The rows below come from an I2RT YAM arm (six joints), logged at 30 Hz.
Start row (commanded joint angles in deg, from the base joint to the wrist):
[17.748, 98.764, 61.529, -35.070, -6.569, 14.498]
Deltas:
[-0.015, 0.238, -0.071, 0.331, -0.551, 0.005]
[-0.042, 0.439, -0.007, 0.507, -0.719, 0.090]
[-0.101, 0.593, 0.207, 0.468, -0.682, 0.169]
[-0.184, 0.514, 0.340, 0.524, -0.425, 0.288]
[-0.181, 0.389, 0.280, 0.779, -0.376, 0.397]
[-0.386, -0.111, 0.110, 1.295, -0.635, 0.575]
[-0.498, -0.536, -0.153, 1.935, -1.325, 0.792]
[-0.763, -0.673, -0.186, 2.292, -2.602, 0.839]
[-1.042, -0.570, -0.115, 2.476, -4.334, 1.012]
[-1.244, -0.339, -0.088, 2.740, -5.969, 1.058]
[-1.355, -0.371, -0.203, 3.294, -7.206, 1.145]
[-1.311, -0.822, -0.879, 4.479, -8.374, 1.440]
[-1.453, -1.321, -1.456, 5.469, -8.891, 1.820]
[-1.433, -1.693, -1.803, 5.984, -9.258, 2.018]
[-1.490, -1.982, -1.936, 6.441, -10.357, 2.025]
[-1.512, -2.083, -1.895, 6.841, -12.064, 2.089]
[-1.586, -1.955, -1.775, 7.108, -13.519, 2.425]
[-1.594, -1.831, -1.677, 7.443, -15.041, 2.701]
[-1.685, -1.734, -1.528, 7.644, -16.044, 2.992]
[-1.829, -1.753, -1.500, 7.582, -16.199, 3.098]
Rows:
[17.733, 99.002, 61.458, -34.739, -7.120, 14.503]
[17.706, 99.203, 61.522, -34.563, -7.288, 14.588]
[17.647, 99.357, 61.736, -34.602, -7.251, 14.667]
[17.564, 99.278, 61.869, -34.546, -6.994, 14.786]
[17.567, 99.153, 61.809, -34.291, -6.945, 14.895]
[17.362, 98.653, 61.639, -33.775, -7.204, 15.073]
[17.250, 98.228, 61.376, -33.135, -7.894, 15.290]
[16.985, 98.091, 61.343, -32.778, -9.171, 15.337]
[16.706, 98.194, 61.414, -32.594, -10.903, 15.510]
[16.504, 98.425, 61.441, -32.330, -12.538, 15.556]
[16.393, 98.393, 61.326, -31.776, -13.775, 15.643]
[16.437, 97.942, 60.650, -30.591, -14.943, 15.938]
[16.295, 97.443, 60.073, -29.601, -15.460, 16.318]
[16.315, 97.071, 59.726, -29.086, -15.827, 16.516]
[16.258, 96.782, 59.593, -28.629, -16.926, 16.523]
[16.236, 96.681, 59.634, -28.229, -18.633, 16.587]
[16.162, 96.809, 59.754, -27.962, -20.088, 16.923]
[16.154, 96.933, 59.852, -27.627, -21.610, 17.199]
[16.063, 97.030, 60.001, -27.426, -22.613, 17.490]
[15.919, 97.011, 60.029, -27.488, -22.768, 17.596]

